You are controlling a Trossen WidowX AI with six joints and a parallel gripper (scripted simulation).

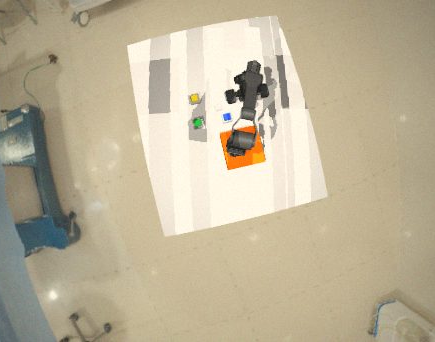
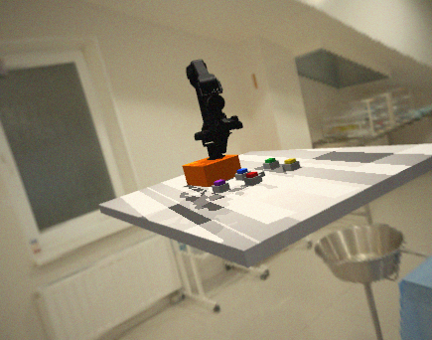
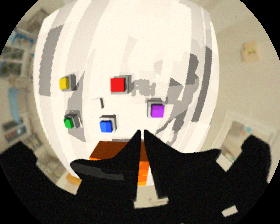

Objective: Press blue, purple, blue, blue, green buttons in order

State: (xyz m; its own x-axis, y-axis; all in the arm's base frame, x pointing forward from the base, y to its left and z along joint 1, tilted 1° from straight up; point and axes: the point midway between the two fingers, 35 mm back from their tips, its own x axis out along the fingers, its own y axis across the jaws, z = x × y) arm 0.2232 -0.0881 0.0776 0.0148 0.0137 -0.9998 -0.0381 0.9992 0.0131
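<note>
My gripper tip is 50 mm past the blue button, 90 mm to the right of it and 100 mm above it. The rest, counted from my gripper tip: purple button (50 mm to the right, 100 mm below); then small grey block (10 mm ahead, 120 mm to the left, 120 mm below); then red button (70 mm ahead, 50 mm to the left, 100 mm below).
</note>
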